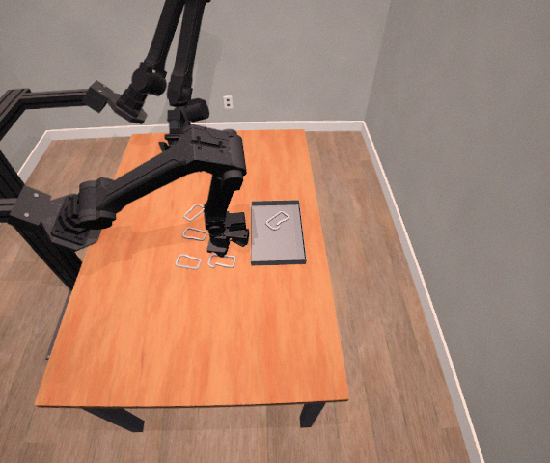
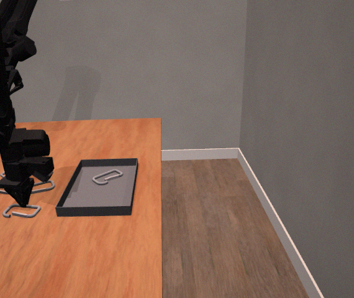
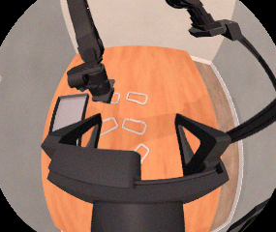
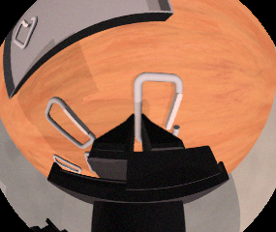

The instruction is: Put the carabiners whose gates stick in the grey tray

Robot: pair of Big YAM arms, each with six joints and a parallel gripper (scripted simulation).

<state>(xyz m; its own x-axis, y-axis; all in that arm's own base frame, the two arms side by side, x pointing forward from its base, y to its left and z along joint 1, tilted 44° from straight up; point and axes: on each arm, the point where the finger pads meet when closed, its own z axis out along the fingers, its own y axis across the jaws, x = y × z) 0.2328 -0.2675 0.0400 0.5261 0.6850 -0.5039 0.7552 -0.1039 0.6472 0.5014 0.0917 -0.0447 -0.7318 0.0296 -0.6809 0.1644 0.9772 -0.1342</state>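
The grey tray is 21 cm ahead of my right hand and 11 cm to the left of it.
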